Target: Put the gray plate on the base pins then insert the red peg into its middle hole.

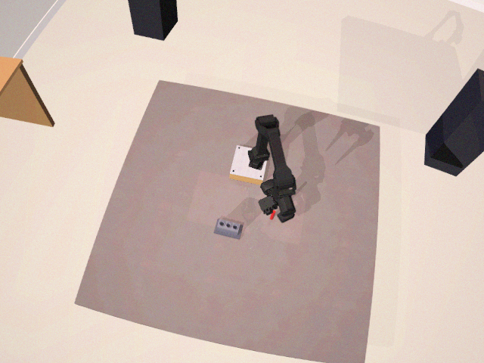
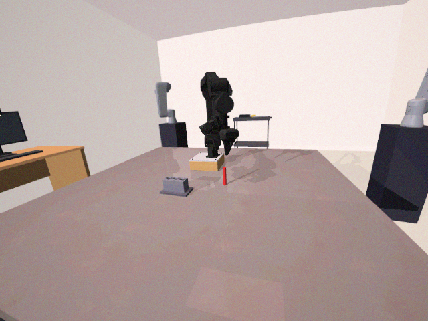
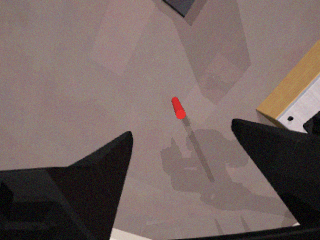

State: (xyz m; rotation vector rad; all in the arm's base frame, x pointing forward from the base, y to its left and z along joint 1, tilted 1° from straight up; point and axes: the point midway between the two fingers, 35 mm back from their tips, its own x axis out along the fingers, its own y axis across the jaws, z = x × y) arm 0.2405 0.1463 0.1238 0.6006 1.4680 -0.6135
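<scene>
My gripper tip is 20 mm past the red peg and 110 mm above it. Also, from my gripper tip: gray plate 100 mm ahead, 170 mm to the right, 100 mm below.
</scene>
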